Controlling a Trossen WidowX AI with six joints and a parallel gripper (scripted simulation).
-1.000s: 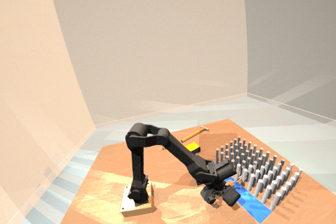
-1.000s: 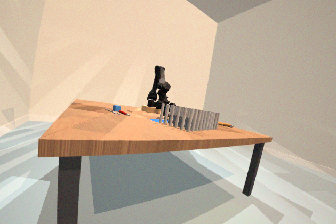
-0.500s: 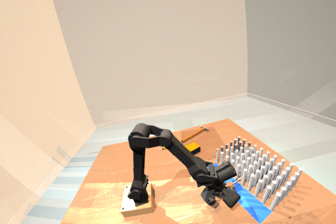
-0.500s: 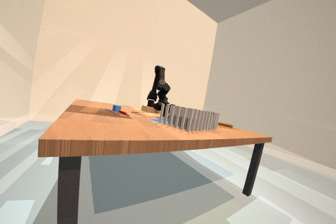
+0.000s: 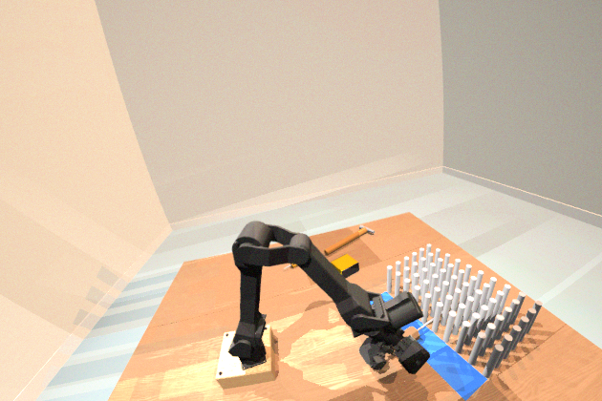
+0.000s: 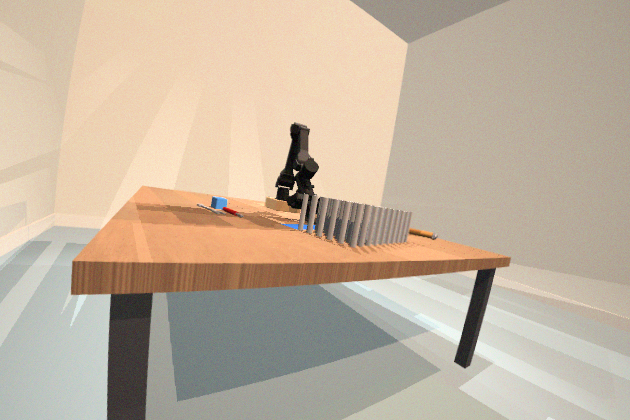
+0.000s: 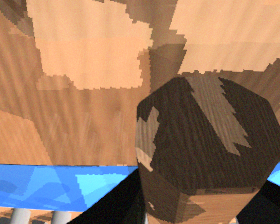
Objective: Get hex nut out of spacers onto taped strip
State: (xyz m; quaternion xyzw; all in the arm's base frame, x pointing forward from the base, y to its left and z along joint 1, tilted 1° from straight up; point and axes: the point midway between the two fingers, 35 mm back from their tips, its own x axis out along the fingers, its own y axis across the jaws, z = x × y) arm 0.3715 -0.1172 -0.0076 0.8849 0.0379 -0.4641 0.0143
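Now: gripper tip 5 cm short of the blue taped strip and 1 cm above it. The rest, counted from my gripper tip: small red cube (38 cm to the left, 8 cm behind); wooden-handled tool (10 cm ahead, 1 cm to the left); yellow-and-black block (36 cm to the left, 1 cm ahead, 1 cm above).
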